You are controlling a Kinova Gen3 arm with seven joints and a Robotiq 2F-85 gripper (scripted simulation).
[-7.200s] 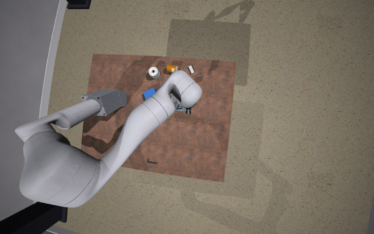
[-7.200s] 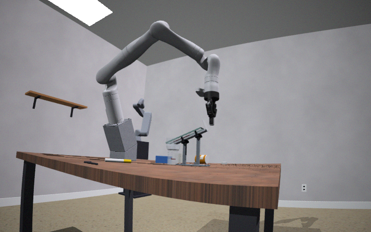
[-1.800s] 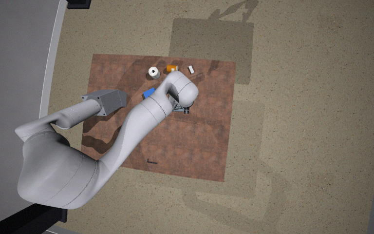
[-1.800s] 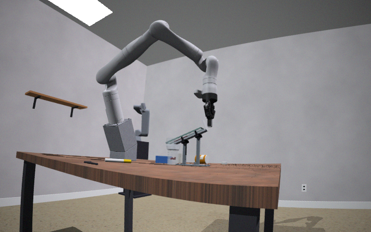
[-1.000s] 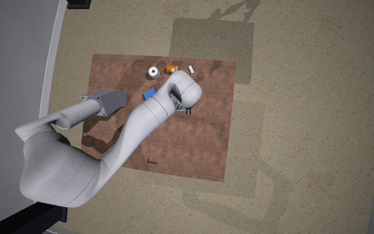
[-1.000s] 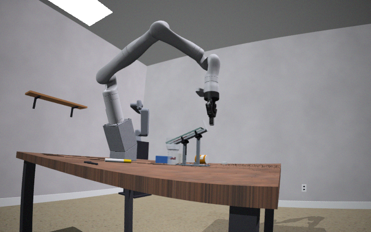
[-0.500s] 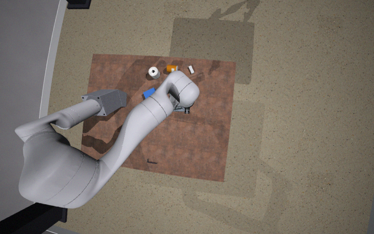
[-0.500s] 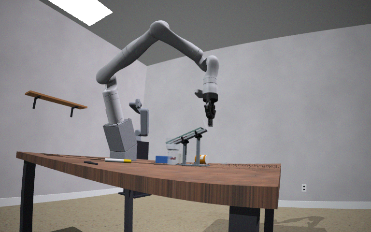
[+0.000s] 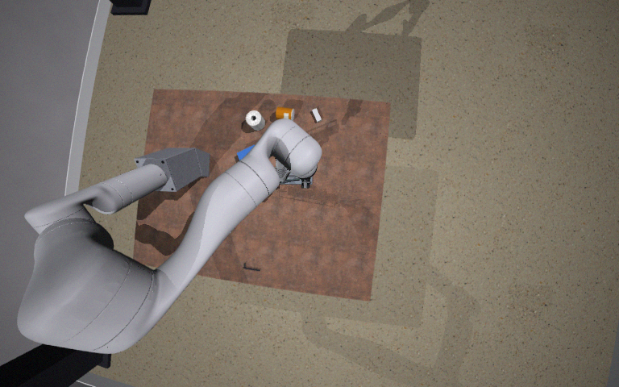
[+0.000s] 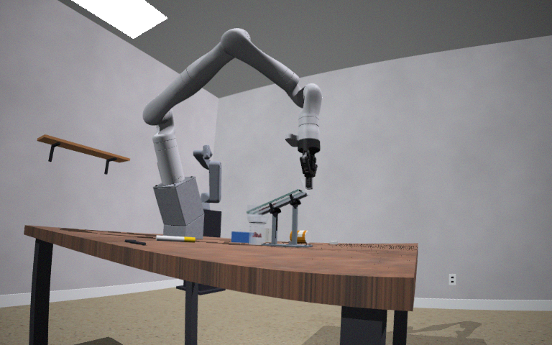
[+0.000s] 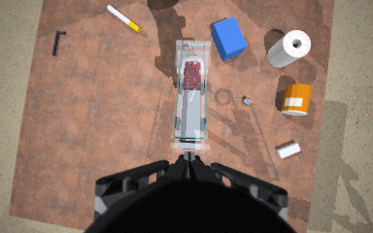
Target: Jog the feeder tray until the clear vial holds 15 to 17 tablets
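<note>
My gripper is now 80 mm past the feeder tray, 10 mm to the left of it and 50 mm above it. The rest, counted from my hand: small white block: 20 mm behind, 290 mm to the left, 200 mm below; then clear vial: 180 mm behind, 30 mm to the right, 160 mm below; then small grey piece: 140 mm behind, 150 mm to the left, 200 mm below.
</note>
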